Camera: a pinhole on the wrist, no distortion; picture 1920 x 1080 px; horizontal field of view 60.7 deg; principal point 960.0 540.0 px. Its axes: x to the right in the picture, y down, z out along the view. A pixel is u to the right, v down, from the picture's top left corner.
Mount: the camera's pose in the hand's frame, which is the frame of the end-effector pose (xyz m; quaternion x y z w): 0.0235 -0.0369 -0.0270 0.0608 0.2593 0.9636 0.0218
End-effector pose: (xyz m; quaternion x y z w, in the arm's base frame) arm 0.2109 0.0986 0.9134 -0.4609 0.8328 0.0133 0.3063
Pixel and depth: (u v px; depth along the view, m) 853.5 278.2 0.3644
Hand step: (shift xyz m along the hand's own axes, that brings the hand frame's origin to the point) 0.0944 0.1928 0.2540
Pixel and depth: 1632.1 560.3 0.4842
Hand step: -0.1112 0.2132 0.4125
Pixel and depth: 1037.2 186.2 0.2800
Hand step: 0.0470 0.1555 0.1843
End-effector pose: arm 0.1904 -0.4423 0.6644 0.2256 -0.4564 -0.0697 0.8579
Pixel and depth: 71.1 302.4 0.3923
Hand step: 0.2854 0.1916 0.2586
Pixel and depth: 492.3 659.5 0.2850
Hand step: 0.1405 0.0808 0.2194
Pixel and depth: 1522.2 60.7 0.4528
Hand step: -0.0709 0.3141 0.3115
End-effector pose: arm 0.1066 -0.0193 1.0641 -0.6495 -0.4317 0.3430 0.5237
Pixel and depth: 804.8 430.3 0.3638
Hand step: 0.1046 0.1625 0.2693
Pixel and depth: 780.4 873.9 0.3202
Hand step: 0.0987 0.0633 0.2768
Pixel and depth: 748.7 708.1 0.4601
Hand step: 0.1409 0.1467 0.3852
